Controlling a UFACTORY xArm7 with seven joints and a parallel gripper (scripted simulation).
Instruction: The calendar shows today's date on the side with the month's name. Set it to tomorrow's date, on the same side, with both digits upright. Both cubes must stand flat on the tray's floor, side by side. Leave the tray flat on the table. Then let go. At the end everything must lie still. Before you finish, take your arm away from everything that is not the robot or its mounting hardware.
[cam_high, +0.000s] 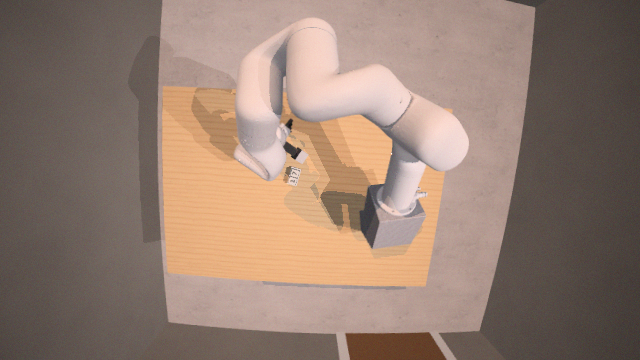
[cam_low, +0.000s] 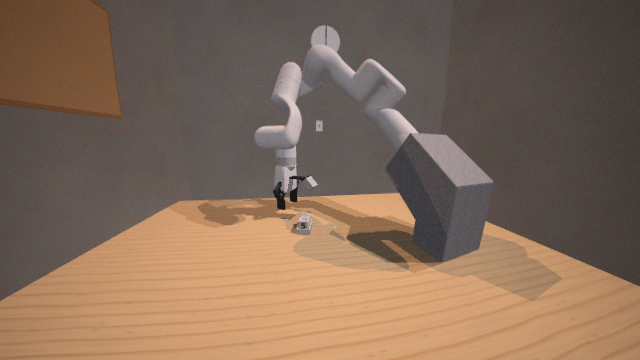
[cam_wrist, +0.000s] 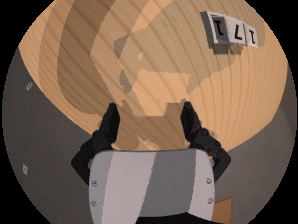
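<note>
My hand is 160 mm to the right of the white calendar tray, 30 mm past it and 30 mm above it.
</note>
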